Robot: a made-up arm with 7 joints. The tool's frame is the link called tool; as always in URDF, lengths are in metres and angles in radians. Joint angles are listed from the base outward.
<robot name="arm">
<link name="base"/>
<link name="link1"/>
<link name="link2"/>
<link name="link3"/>
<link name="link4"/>
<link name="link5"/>
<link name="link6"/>
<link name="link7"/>
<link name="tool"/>
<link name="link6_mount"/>
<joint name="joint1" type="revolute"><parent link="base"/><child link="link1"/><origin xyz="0.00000 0.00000 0.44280"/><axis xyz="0 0 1"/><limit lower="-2.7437" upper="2.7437"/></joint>
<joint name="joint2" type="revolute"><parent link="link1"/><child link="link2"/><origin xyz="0.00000 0.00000 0.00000"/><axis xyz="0 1 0"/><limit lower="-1.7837" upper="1.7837"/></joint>
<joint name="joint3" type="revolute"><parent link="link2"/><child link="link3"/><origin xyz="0.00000 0.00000 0.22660"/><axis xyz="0 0 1"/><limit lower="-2.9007" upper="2.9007"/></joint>
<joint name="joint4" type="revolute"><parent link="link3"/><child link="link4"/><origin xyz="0.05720 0.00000 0.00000"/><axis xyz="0 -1 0"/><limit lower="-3.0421" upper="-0.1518"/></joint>
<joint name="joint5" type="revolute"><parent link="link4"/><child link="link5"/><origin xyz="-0.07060 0.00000 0.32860"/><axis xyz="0 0 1"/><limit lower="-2.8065" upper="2.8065"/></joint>
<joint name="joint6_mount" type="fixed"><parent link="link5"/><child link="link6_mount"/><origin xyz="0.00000 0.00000 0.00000"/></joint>
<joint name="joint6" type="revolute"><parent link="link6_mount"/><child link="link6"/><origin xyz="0.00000 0.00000 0.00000"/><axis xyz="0 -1 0"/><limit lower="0.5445" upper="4.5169"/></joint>
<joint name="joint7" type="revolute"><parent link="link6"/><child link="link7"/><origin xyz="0.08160 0.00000 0.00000"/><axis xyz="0 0 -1"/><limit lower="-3.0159" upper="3.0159"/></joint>
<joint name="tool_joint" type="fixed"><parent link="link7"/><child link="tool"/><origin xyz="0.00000 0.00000 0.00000" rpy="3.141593 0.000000 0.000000"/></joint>
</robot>
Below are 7 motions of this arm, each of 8 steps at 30 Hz.
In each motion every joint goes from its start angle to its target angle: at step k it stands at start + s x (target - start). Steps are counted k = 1, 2, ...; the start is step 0. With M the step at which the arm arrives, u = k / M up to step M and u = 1 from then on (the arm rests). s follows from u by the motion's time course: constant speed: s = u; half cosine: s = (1 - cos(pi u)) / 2; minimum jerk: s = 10 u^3 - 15 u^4 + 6 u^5.
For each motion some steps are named. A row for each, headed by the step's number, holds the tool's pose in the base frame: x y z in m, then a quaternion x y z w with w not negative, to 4 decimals.
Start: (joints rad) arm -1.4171 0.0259 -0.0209 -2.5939 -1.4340 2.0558 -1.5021
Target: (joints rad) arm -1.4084 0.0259 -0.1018 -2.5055 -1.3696 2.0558 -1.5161
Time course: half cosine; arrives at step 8
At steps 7, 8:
7: 0.0596 -0.3527 0.3831 -0.7494 -0.4226 0.4854 0.1555
8: 0.0587 -0.3539 0.3841 -0.7509 -0.4204 0.4851 0.1553

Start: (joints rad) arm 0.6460 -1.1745 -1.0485 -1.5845 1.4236 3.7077 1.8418
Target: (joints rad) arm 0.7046 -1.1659 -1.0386 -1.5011 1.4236 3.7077 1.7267
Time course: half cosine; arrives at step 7
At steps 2, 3, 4, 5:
2: 0.0113 -0.4082 0.6655 0.6463 0.2894 0.1037 0.6984
3: 0.0120 -0.4094 0.6677 0.6419 0.2933 0.0983 0.7016
4: 0.0129 -0.4107 0.6701 0.6371 0.2974 0.0922 0.7051
5: 0.0136 -0.4118 0.6722 0.6328 0.3011 0.0867 0.7081

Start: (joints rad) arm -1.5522 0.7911 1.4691 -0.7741 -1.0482 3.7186 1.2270
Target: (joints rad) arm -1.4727 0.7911 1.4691 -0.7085 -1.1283 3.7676 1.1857
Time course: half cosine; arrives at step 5
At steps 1, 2, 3, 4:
1: 0.1930 -0.3241 0.8255 -0.1914 0.1754 -0.9389 0.2259
2: 0.1954 -0.3203 0.8262 -0.1903 0.1622 -0.9429 0.2200
3: 0.1983 -0.3155 0.8269 -0.1886 0.1461 -0.9476 0.2125
4: 0.2005 -0.3117 0.8275 -0.1870 0.1332 -0.9511 0.2064

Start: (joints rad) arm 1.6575 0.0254 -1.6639 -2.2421 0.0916 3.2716 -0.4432
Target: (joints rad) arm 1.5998 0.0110 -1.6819 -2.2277 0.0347 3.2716 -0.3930
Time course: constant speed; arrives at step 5
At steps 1, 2, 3, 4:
1: 0.4000 -0.0118 0.5920 0.8567 0.1466 0.4830 0.1062
2: 0.4001 -0.0173 0.5929 0.8571 0.1402 0.4837 0.1085
3: 0.4001 -0.0229 0.5938 0.8575 0.1338 0.4843 0.1109
4: 0.4001 -0.0285 0.5947 0.8578 0.1274 0.4849 0.1132

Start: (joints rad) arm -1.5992 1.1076 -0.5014 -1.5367 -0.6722 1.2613 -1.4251
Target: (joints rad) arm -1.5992 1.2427 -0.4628 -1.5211 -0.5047 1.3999 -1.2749
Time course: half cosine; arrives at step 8
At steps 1, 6, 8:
1: -0.2469 -0.4311 0.2151 -0.6409 0.1520 0.4278 0.6190
6: -0.2279 -0.4182 0.1613 -0.6688 0.1747 0.4149 0.5916
8: -0.2245 -0.4153 0.1520 -0.6732 0.1802 0.4120 0.5870

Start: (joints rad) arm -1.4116 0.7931 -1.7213 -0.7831 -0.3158 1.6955 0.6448
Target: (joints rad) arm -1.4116 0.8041 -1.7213 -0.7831 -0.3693 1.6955 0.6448
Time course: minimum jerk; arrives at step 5
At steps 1, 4, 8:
1: -0.2225 -0.4213 0.8736 -0.1255 -0.7324 -0.2975 0.5995
4: -0.2220 -0.4256 0.8695 -0.1276 -0.7165 -0.3181 0.6076
8: -0.2220 -0.4259 0.8692 -0.1278 -0.7155 -0.3194 0.6081

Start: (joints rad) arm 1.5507 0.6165 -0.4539 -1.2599 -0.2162 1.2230 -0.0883
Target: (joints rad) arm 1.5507 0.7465 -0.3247 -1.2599 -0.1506 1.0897 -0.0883
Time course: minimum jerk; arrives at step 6
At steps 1, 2, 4, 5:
1: 0.2029 0.5366 0.5375 0.7726 0.5130 -0.1372 0.3478
2: 0.1943 0.5409 0.5212 0.7626 0.5175 -0.1576 0.3548
4: 0.1645 0.5508 0.4671 0.7255 0.5291 -0.2258 0.3777
5: 0.1552 0.5524 0.4510 0.7133 0.5317 -0.2463 0.3846

